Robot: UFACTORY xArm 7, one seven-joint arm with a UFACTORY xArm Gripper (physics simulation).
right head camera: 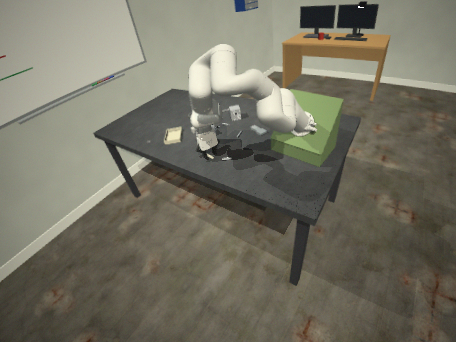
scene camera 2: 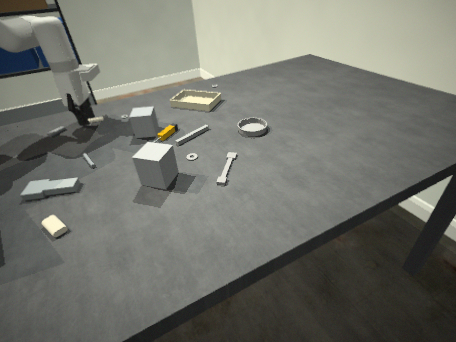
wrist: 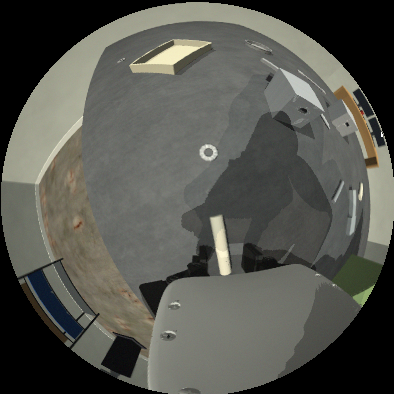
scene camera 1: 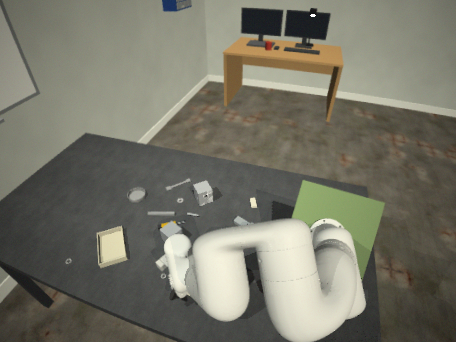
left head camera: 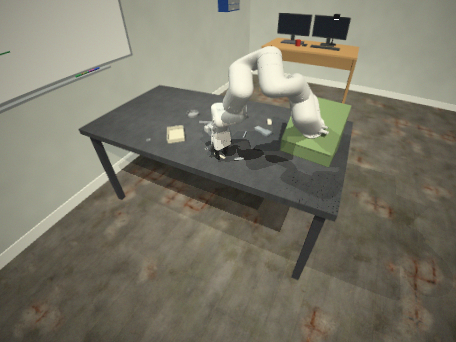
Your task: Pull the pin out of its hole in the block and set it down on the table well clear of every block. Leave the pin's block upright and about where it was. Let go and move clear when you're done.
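Frame: origin at the arm's base, x ahead, y left, z up, level; centimetres.
Where they show: gripper, fingertip midpoint: (right head camera: 210,156) (scene camera 2: 87,121) (wrist: 223,256) (left head camera: 221,156); arm's base, origin of the base link: (right head camera: 301,124).
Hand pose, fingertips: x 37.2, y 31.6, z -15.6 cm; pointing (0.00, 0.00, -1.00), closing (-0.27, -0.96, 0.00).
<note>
Each offset is from my fingertips to the top centre of the thing.
The cream pin {dx +1.4, dy +0.0, dz +0.7 cm} (wrist: 220,242) (scene camera 2: 96,119) (right head camera: 210,156) lies low at the table surface, on its side. My gripper (wrist: 223,256) (scene camera 2: 84,122) is open around its rear part, with a finger apart from it on each side in the wrist view. A grey block {dx +18.0, dy -16.4, dz +6.6 cm} (wrist: 287,94) (scene camera 2: 144,123) (scene camera 1: 171,230) stands upright a short way off, with an empty hole in its side. A second grey block {dx +18.1, dy -41.8, dz +7.6 cm} (wrist: 343,119) (scene camera 2: 156,166) (scene camera 1: 202,193) stands upright farther away, also with a hole. I cannot tell which block held the pin.
A washer {dx +12.0, dy -1.3, dz -0.2 cm} (wrist: 202,152) lies ahead of the pin. A cream tray {dx +37.8, dy -1.8, dz +2.2 cm} (scene camera 2: 193,105) (scene camera 1: 99,250), an orange-handled screwdriver {dx +22.5, dy -22.0, dz +1.4 cm} (scene camera 2: 166,133), a grey bar {dx +30.5, dy -25.3, dz +0.8 cm} (scene camera 2: 192,135) and a spanner-shaped piece {dx +34.4, dy -44.8, dz +0.4 cm} (scene camera 2: 227,168) lie beyond. A grey rod {dx -9.1, dy -3.5, dz +0.6 cm} (scene camera 2: 56,131) lies near the gripper. A green box (left head camera: 311,151) stands by the arm.
</note>
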